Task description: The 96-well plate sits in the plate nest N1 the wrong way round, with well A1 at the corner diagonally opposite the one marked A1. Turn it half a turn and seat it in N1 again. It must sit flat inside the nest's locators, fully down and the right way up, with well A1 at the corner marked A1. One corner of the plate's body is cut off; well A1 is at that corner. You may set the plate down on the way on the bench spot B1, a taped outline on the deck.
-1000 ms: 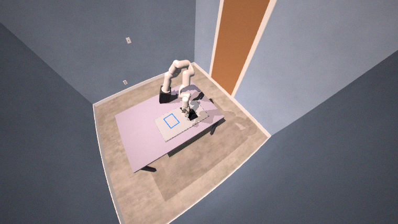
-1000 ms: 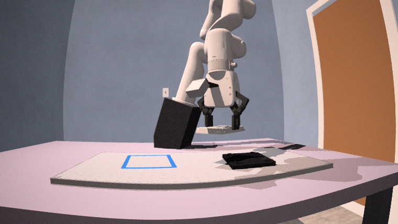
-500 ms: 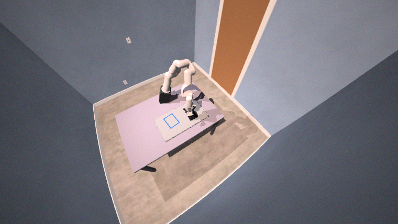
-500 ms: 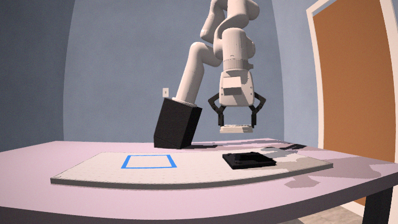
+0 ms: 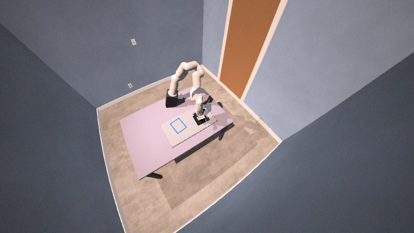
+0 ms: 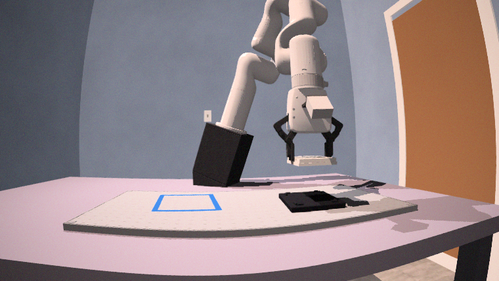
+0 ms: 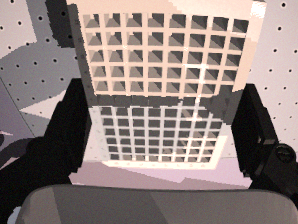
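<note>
Now: hand 100 mm above the black plate nest N1. Round my hand: white 96-well plate: 10 mm below.
</note>
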